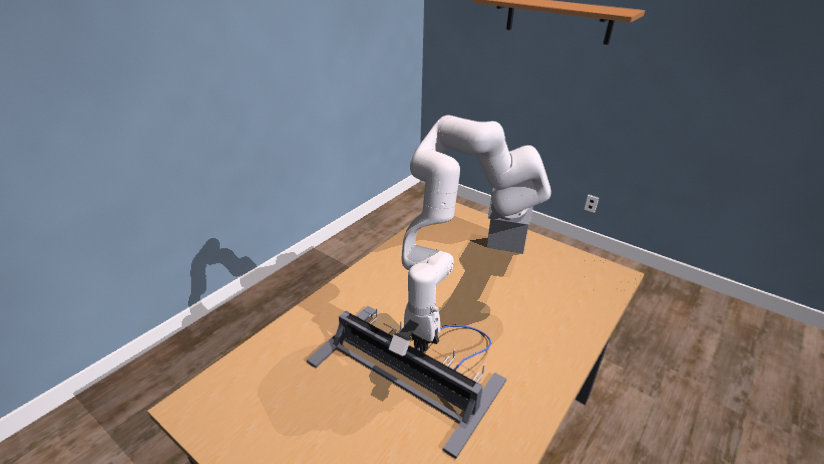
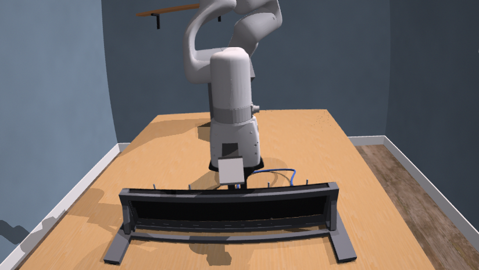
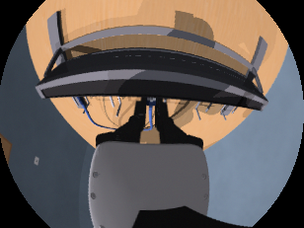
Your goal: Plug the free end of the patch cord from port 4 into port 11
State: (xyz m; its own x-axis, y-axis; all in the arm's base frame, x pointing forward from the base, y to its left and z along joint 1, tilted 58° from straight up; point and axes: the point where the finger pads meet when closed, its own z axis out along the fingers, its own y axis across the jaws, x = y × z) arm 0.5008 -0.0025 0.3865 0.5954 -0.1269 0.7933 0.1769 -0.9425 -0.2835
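My hand is 2 cm short of the plug and 1 cm above it.
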